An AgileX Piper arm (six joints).
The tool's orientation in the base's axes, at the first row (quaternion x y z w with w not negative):
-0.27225 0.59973 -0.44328 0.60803
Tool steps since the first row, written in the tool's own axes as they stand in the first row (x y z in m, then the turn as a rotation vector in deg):
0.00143 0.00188 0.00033 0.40 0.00 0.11
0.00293 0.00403 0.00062 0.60 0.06 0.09
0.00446 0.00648 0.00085 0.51 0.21 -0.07
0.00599 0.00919 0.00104 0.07 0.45 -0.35
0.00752 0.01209 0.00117 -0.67 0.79 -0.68
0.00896 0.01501 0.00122 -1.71 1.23 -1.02
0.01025 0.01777 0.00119 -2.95 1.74 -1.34
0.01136 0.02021 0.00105 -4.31 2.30 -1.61
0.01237 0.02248 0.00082 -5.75 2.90 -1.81
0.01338 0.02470 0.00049 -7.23 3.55 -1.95
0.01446 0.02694 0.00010 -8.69 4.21 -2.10
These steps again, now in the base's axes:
0.00056 -0.00044 -0.00228 0.06 -0.37 -0.18
0.00113 -0.00081 -0.00482 0.03 -0.51 -0.33
0.00170 -0.00106 -0.00765 -0.08 -0.33 -0.44
0.00229 -0.00118 -0.01071 -0.25 0.22 -0.47
0.00286 -0.00120 -0.01395 -0.42 1.08 -0.44
0.00337 -0.00111 -0.01716 -0.54 2.25 -0.36
0.00378 -0.00096 -0.02018 -0.60 3.62 -0.24
0.00404 -0.00077 -0.02284 -0.59 5.11 -0.09
0.00418 -0.00056 -0.02532 -0.49 6.67 0.06
0.00422 -0.00035 -0.02777 -0.33 8.28 0.21
0.00420 -0.00018 -0.03029 -0.17 9.87 0.33

